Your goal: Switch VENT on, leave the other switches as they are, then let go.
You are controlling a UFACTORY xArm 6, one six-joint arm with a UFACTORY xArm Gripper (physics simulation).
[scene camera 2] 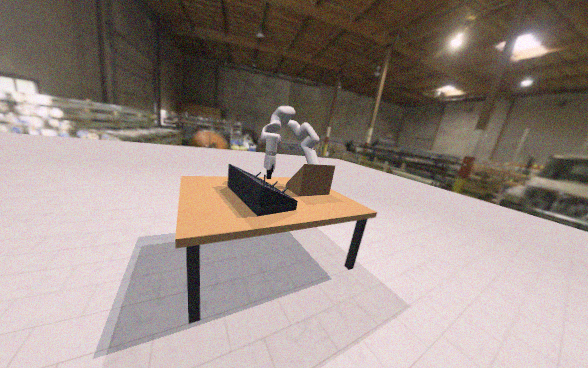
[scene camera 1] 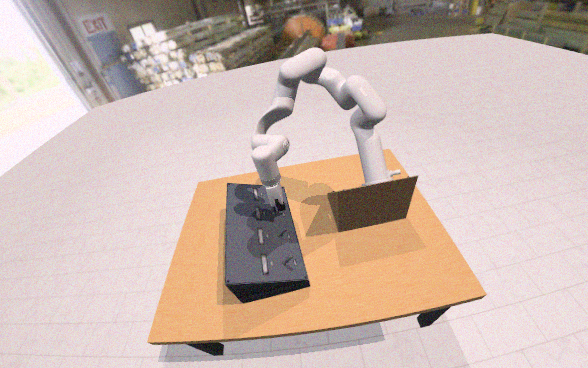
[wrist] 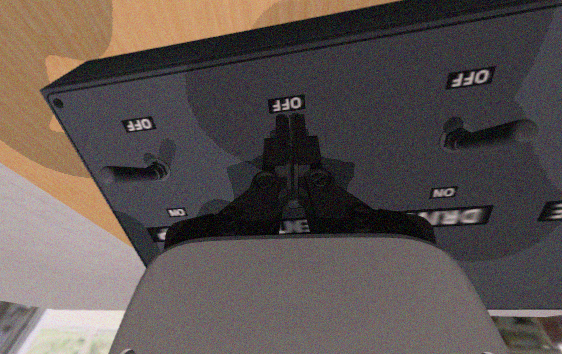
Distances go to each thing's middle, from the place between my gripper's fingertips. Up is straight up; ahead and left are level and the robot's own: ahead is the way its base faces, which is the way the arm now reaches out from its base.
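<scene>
Dark sloped switch panel (scene camera 1: 254, 252) is 3 cm below my hand, 8 cm ahead of it and 8 cm to the left of it. Drive lever (wrist: 520, 131) is 1 cm behind my hand and 12 cm to the left of it; lamp lever (wrist: 109, 174) is 5 cm ahead of my hand and 11 cm to the right of it.
</scene>
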